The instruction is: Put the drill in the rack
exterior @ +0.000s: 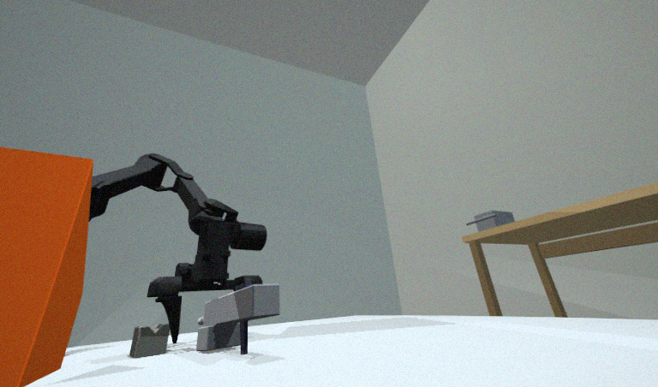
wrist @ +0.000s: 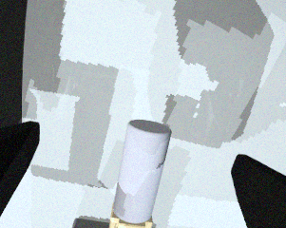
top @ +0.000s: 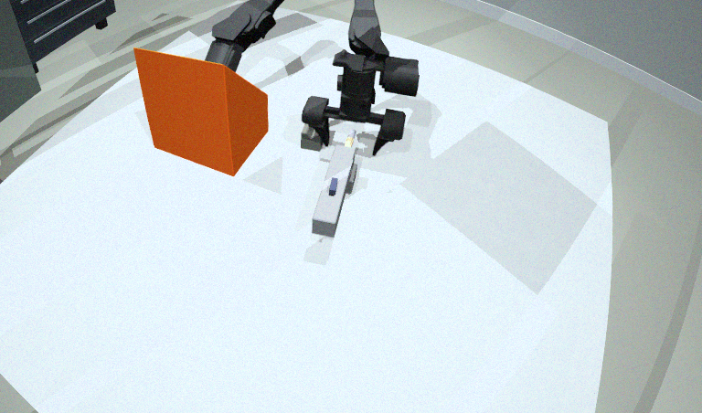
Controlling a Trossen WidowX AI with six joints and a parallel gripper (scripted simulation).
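My gripper tip is 4 cm to the left of the drill, 3 cm below it and 1 cm short of it. The rest, counted from my gripper tip: blue key 16 cm to the right, 6 cm ahead, 4 cm above; then rack 8 cm behind, 1 cm above; then housing 13 cm to the right, 5 cm ahead, 3 cm above.
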